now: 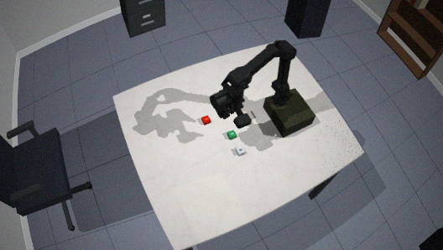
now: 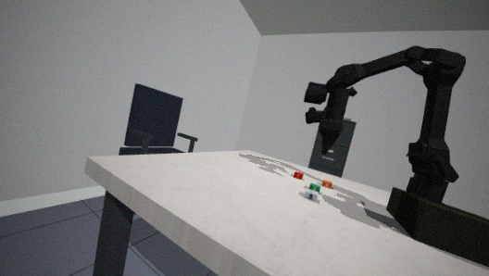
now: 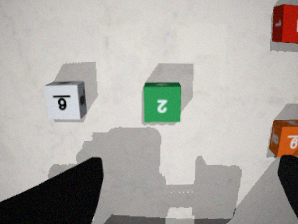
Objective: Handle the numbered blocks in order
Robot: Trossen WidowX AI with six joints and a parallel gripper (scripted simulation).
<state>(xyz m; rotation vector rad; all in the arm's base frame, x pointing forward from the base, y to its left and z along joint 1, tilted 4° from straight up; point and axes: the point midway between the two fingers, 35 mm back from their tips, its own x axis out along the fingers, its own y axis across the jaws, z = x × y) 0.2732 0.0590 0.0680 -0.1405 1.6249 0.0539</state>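
The red block is 8 cm ahead of my gripper tip, 10 cm to the right of it and 11 cm below it. From my gripper tip the other things lie so: orange block (2 cm behind, 12 cm to the right, 11 cm below); then white block (1 cm behind, 10 cm to the left, 11 cm below); then green block (1 cm to the left, 11 cm below).
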